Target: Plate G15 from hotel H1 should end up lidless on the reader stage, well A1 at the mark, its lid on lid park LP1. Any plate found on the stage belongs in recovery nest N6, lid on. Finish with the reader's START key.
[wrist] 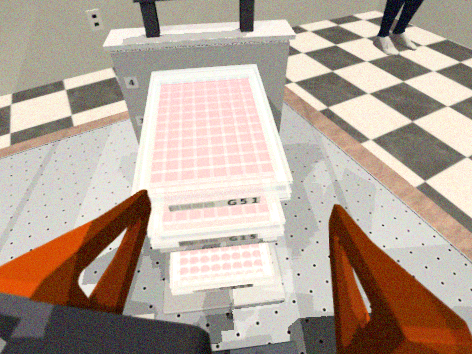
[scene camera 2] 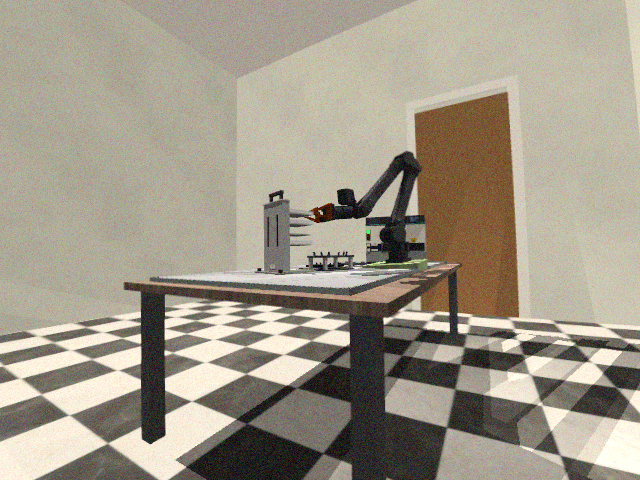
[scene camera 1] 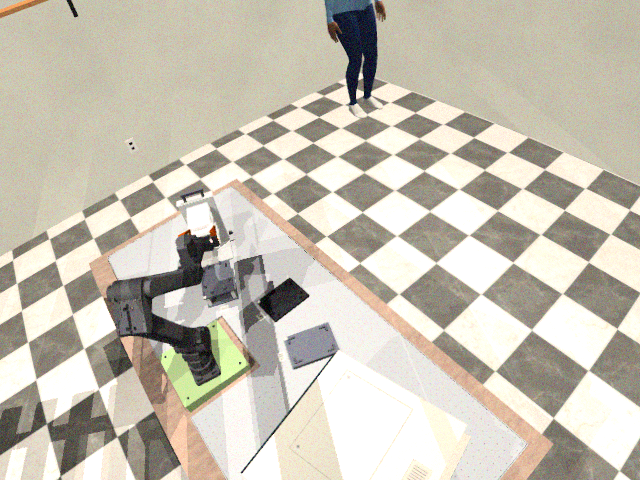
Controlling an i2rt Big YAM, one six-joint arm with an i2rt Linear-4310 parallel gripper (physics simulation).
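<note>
Hotel H1 stands upright at the table's far end, with plates on stacked shelves. The top plate, labelled G51, has pink wells under a clear lid. Plate G15 is directly below it, mostly hidden, with its front edge and label showing. A third plate sits lower; its label is unreadable. My gripper is open and empty at the hotel's front, near top-plate height. In the wrist view the left fingertip appears close to G51's front corner; the right one is farther out. The reader stage is not identifiable.
A dark pegged nest stands between hotel and arm base. A black pad and a grey-blue pegged nest lie beyond it. The cream reader is at the other end. A person stands beyond the table.
</note>
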